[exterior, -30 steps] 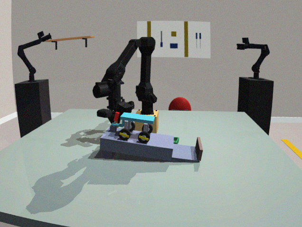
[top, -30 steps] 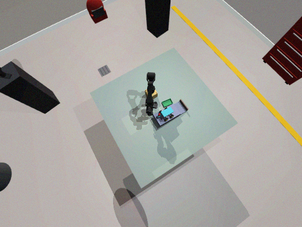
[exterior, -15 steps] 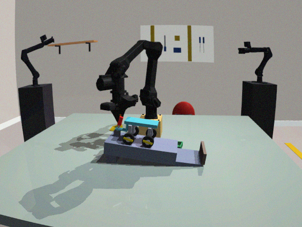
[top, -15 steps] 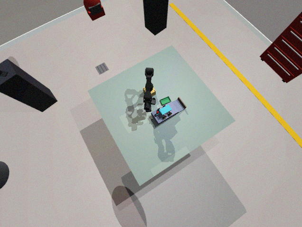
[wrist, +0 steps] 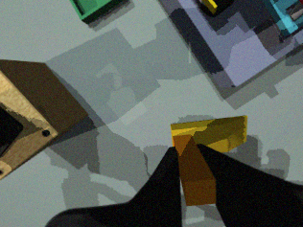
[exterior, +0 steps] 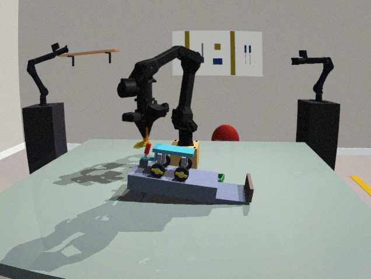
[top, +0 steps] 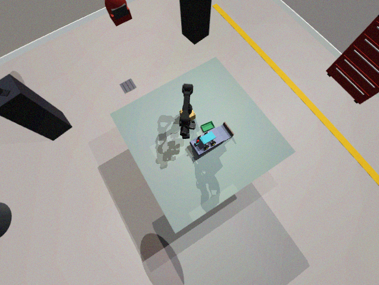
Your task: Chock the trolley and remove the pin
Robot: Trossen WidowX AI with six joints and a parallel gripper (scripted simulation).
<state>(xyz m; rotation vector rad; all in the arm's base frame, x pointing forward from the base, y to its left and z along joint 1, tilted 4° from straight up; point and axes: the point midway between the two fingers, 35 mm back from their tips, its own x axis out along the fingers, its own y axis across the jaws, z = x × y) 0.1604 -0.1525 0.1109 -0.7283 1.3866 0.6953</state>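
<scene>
Now: gripper tip 17 cm short of the trolley, 10 cm to the right of it and 5 cm above it. From my gripper tip the other things lie so: red-headed stop pin (13 cm ahead, 1 cm to the left, 3 cm below); purple ramp (17 cm ahead, 10 cm to the left, 11 cm below); yellow chock (2 cm ahead, 1 cm to the right, 1 cm below).
</scene>
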